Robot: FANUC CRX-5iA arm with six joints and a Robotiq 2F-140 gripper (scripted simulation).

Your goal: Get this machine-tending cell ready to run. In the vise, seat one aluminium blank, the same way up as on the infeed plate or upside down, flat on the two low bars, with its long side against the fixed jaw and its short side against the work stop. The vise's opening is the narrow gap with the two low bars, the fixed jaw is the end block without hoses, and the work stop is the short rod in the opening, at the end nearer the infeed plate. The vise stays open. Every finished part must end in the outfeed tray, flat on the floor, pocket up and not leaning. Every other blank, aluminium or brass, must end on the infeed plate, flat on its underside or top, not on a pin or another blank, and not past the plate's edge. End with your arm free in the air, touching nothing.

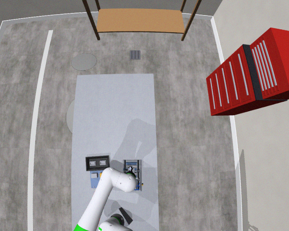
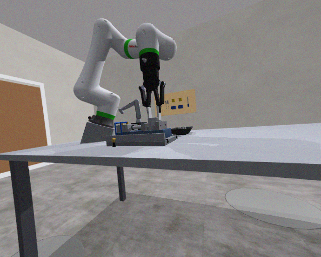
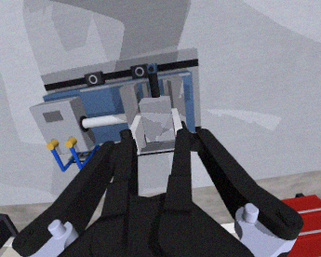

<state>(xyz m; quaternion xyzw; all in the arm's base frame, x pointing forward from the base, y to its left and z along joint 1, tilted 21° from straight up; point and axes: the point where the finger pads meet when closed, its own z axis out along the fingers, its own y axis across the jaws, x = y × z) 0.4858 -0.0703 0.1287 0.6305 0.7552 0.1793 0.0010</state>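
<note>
The black work stop rod lies 5 cm to the left of my hand, 5 cm below it and 1 cm behind it. Also, from my hand: blue infeed plate 29 cm to the left, 18 cm behind, 13 cm below; hose-end block 16 cm behind, 6 cm below, 3 cm to the right; brass blank 26 cm to the left, 12 cm behind, 11 cm below.
</note>
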